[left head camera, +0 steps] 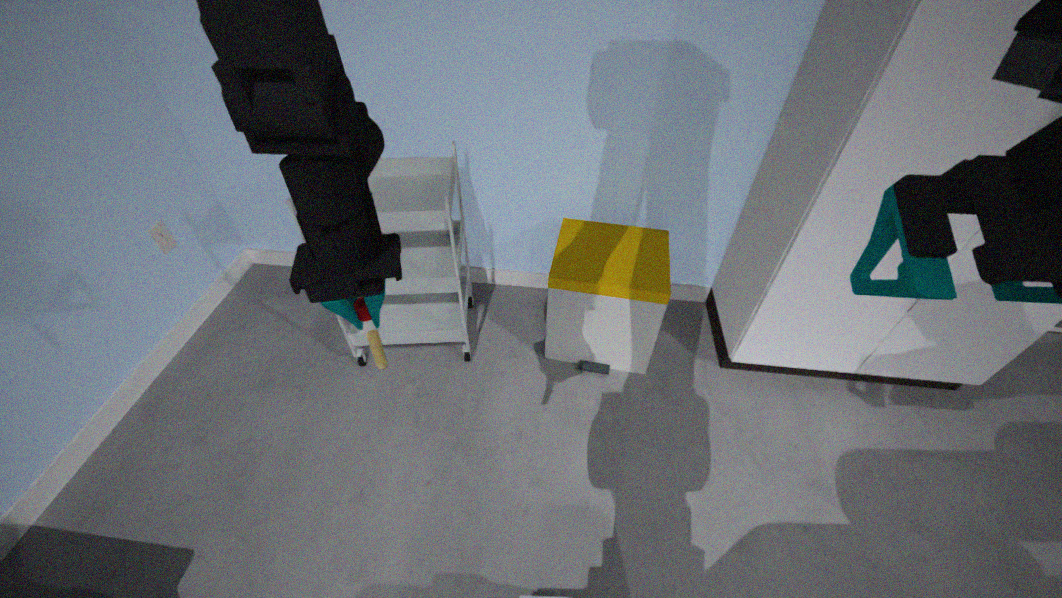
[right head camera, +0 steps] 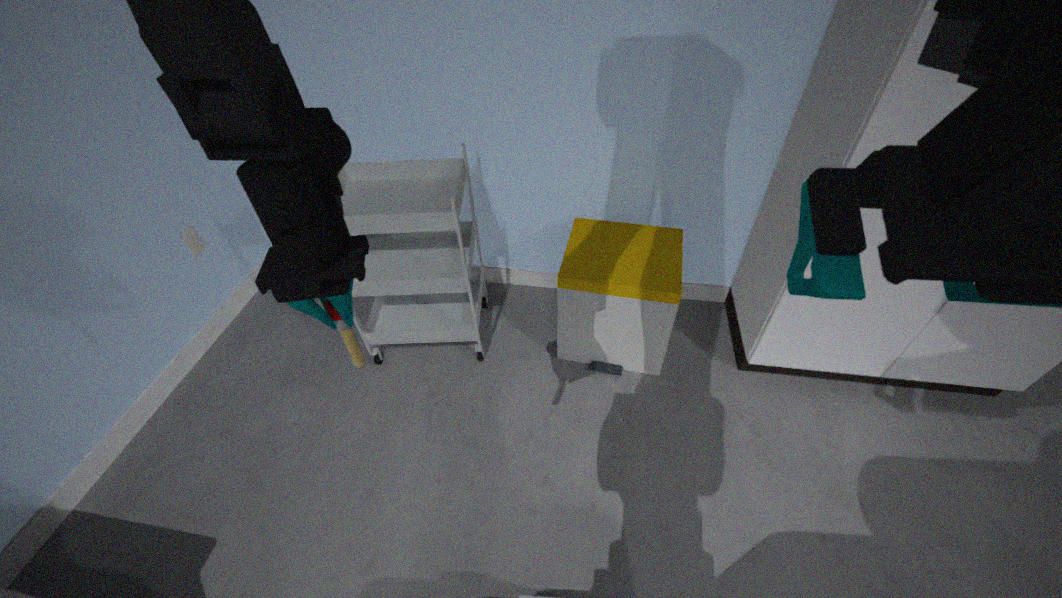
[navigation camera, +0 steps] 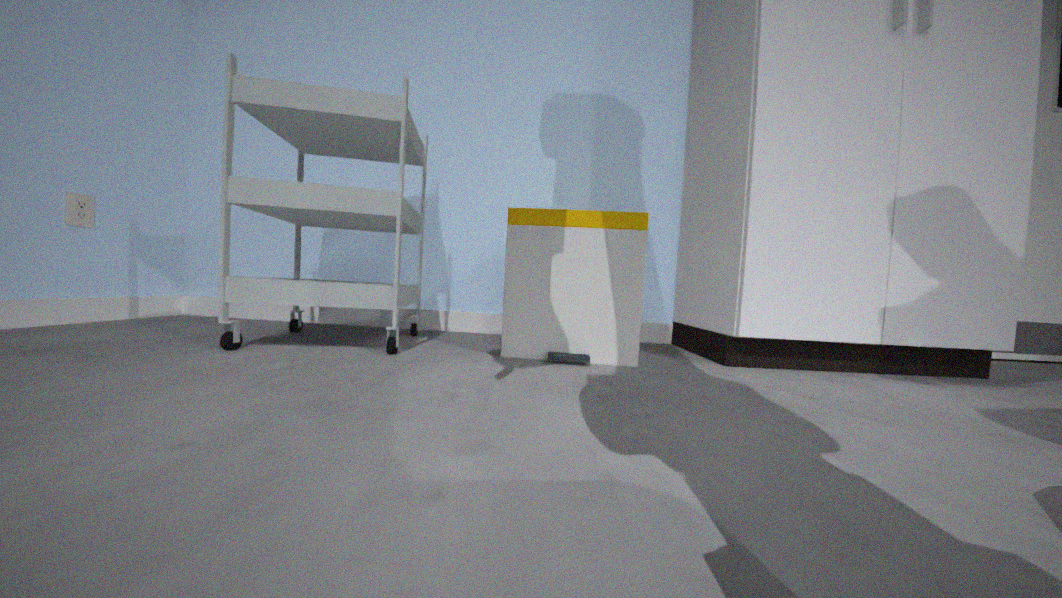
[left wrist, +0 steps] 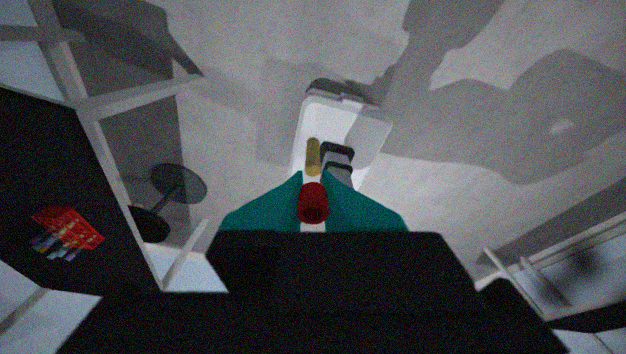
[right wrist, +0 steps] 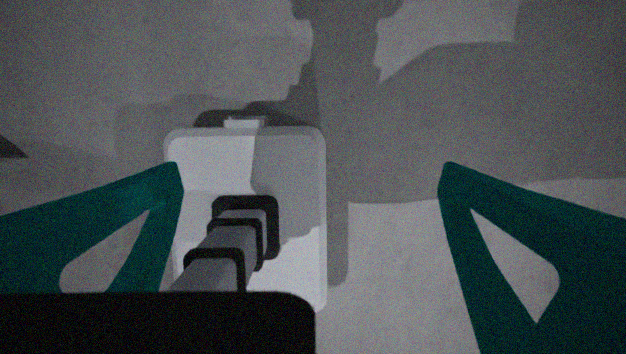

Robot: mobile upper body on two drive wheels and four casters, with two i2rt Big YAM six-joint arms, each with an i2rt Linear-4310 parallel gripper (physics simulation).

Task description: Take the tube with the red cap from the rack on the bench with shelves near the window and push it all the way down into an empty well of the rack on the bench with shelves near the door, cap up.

Labels:
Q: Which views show my right gripper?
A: The left head camera view, the right head camera view and the right wrist view only.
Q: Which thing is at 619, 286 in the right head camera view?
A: A white bin with yellow lid.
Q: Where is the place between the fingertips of my left gripper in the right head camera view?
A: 343, 324

